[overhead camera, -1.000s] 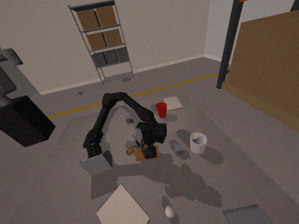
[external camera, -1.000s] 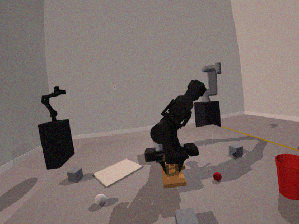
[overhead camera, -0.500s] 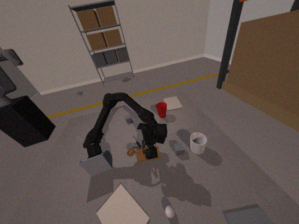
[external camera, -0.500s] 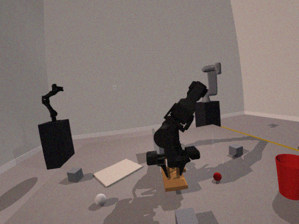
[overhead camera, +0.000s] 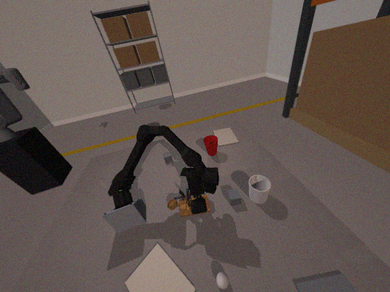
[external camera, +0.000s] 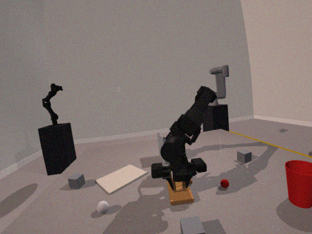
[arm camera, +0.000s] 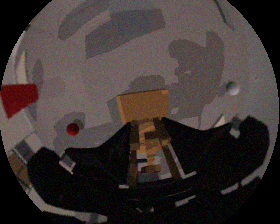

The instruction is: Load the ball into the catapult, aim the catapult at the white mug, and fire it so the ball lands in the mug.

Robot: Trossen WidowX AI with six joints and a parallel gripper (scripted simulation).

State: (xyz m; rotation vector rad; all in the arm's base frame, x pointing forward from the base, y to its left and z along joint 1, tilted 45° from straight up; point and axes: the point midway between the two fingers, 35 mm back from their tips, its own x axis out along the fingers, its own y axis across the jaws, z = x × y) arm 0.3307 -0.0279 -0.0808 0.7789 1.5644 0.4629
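The red ball is 18 cm to the left of my gripper tip, 3 cm ahead of it and 2 cm below it. Round my gripper tip: orange wooden catapult (6 cm behind, 3 cm to the left, 2 cm above); then white ball (27 cm to the right, 2 cm below, 2 cm behind); then white mug (28 cm ahead, 6 cm to the right, 1 cm below).
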